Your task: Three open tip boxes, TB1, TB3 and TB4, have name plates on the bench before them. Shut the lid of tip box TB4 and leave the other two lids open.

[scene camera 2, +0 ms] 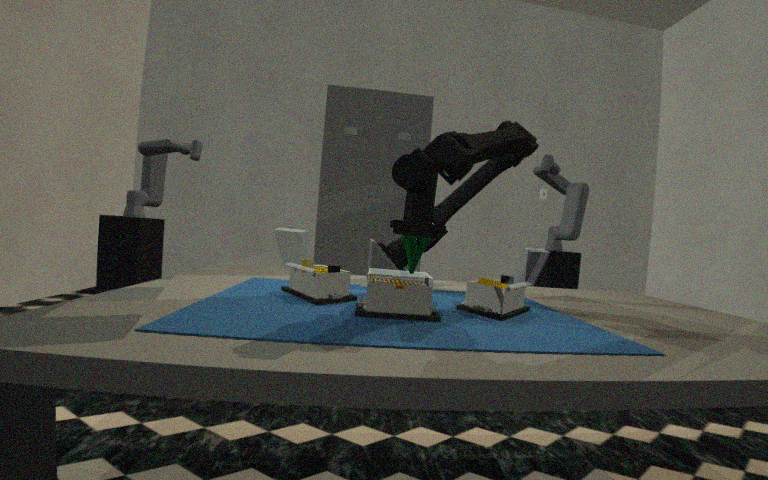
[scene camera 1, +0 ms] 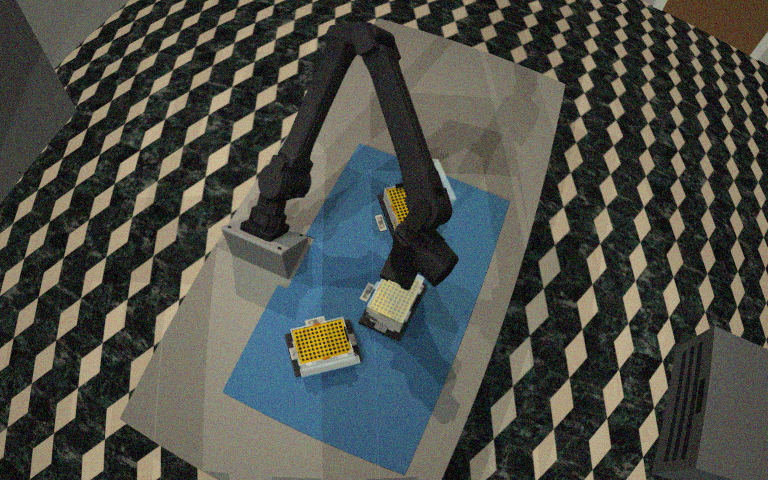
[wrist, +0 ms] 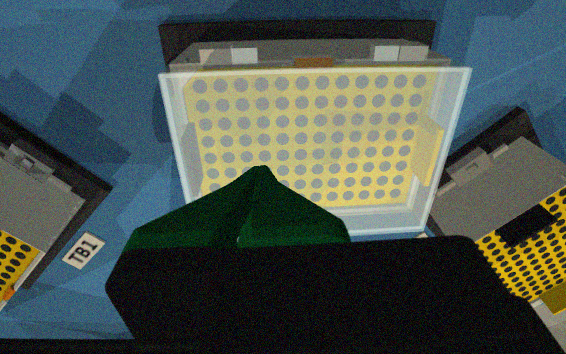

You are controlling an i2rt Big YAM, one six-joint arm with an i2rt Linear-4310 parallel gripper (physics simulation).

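Seen in the pictures: gripper, fingertip midpoint: (scene camera 2: 411, 273) (scene camera 1: 399, 282) (wrist: 261, 178); arm's base, origin of the base link: (scene camera 2: 390, 260) (scene camera 1: 264, 230).
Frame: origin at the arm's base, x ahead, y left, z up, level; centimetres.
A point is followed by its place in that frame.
Note:
The middle tip box (scene camera 1: 390, 302) {x 34.1, y -5.5, z 0.9 cm} (scene camera 2: 396, 297) {x 38.6, y -3.5, z -3.1 cm} has its clear lid (wrist: 315, 120) {x 36.6, y -2.7, z 0.9 cm} lying over the yellow rack; I cannot tell if it is fully seated. Its name plate (scene camera 1: 367, 292) {x 27.7, y -2.3, z -6.6 cm} is unreadable and mostly hidden in the wrist view. Box TB1 (scene camera 1: 395, 202) (scene camera 2: 493, 298) {x 34.3, y 17.5, z -3.1 cm} (wrist: 45, 202) {x 30.8, y 14.6, z -4.0 cm}, with its plate (wrist: 83, 250) {x 23.8, y 16.5, z -6.6 cm}, has its lid (scene camera 1: 444, 178) {x 35.3, y 25.2, z 8.4 cm} open. The third box (scene camera 1: 321, 341) {x 23.5, y -19.1, z -1.1 cm} (scene camera 2: 317, 281) (wrist: 542, 255) {x 23.5, y -19.5, z -1.1 cm} also stands open, its lid (scene camera 2: 292, 244) {x 29.7, y -24.4, z 4.7 cm} raised; its plate (scene camera 1: 314, 321) {x 19.2, y -13.9, z -6.6 cm} is unreadable. My gripper (scene camera 2: 411, 270) {x 34.1, y -0.2, z 1.0 cm} (wrist: 261, 178) {x 34.1, y -0.2, z 1.0 cm} is shut and empty, its tips at or just above the middle lid.
The boxes stand on a blue mat (scene camera 1: 362, 441) {x 40.0, y -36.1, z -6.8 cm} (scene camera 2: 220, 316) {x 43.6, y -32.3, z -6.8 cm} on the bench (scene camera 1: 186, 396) {x -1.1, y -44.2, z -7.1 cm}. TB1 and the third box flank the middle one, with raised lids beside my wrist. My arm passes over TB1 in scene camera 1. Two grey arms stand in the background of scene camera 2.

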